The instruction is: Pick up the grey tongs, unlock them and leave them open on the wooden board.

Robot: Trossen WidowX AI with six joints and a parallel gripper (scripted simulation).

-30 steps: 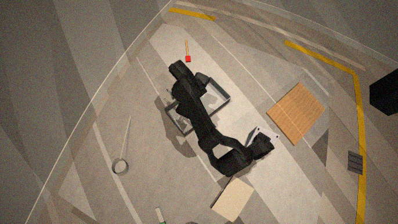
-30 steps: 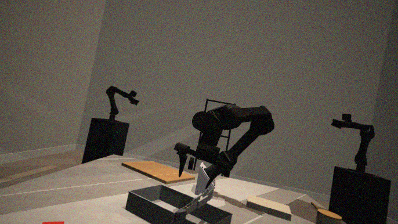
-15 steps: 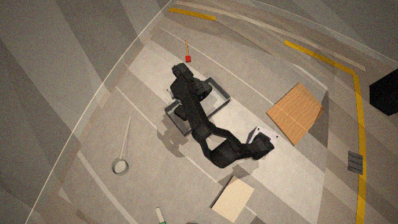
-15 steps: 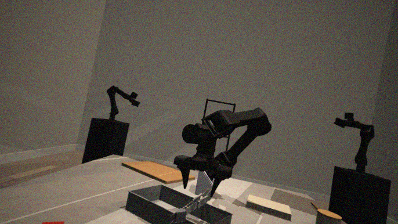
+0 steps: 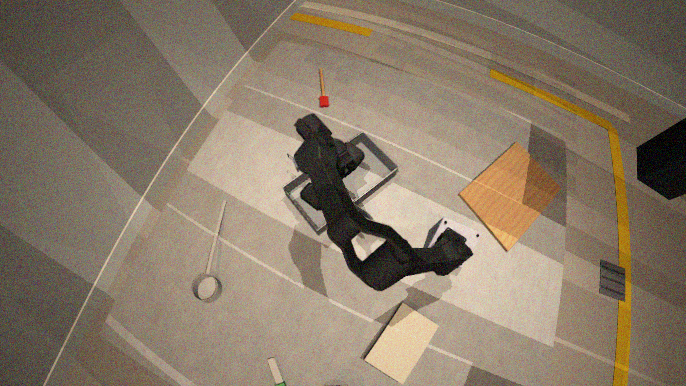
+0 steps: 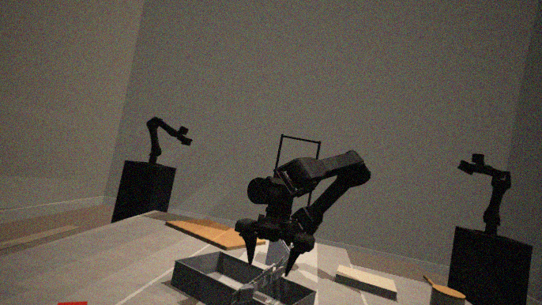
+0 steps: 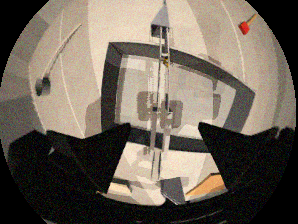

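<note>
My gripper tip is now 50 mm to the left of the roasting tin and 50 mm above it. Also, from my gripper tip: wooden board (510 mm behind, 330 mm to the right, 70 mm below); then pale slab (360 mm behind, 260 mm to the left, 70 mm below).
</note>
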